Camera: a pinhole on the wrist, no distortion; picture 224 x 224 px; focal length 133.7 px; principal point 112.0 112.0 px. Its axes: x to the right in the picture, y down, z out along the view. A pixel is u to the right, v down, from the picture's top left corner.
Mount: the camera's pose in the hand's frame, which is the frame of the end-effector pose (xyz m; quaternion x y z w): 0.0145 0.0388 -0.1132 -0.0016 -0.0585 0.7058 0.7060
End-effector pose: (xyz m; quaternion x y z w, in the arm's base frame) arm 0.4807 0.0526 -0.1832 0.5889 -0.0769 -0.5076 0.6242
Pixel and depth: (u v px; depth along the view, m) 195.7 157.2 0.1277
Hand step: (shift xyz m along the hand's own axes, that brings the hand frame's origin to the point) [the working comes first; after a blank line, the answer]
In the camera's frame: 0.0799 0.0432 0.1277

-0.0396 0.1084 0.0164
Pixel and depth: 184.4 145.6 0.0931
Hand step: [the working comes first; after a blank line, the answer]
In the camera's frame: 0.0504 0.0234 0.0931

-0.0169 0.0817 -0.0187
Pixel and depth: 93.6 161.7 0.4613
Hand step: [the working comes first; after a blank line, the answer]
In the camera's frame: -0.0635 0.1715 0.4613

-0.1953 -0.0609 0.3253
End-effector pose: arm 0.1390 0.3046 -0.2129 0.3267 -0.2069 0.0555 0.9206
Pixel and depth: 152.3 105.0 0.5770
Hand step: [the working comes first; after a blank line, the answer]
In the camera's frame: 0.1739 -0.0302 0.5770

-0.0049 0.1657 0.4764
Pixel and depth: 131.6 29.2 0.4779
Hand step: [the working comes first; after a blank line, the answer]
In the camera's frame: 0.0701 -0.2960 0.4779

0.2686 0.0692 0.3922
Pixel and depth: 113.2 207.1 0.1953
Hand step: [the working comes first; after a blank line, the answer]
In the camera's frame: 0.0018 0.1389 0.1953

-0.1405 0.0254 0.0691
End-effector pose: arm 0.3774 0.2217 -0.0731 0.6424 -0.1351 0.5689 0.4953
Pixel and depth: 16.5 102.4 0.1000
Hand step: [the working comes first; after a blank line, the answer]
In the camera's frame: -0.0714 -0.0072 0.1000

0.0134 -0.0405 -0.0190
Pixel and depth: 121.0 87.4 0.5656
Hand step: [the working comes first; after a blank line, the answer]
In the camera's frame: 0.0381 -0.1041 0.5656

0.0701 0.0309 0.4604
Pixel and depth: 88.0 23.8 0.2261
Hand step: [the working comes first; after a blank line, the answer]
In the camera's frame: -0.0406 -0.1492 0.2261

0.1441 -0.0204 0.1207
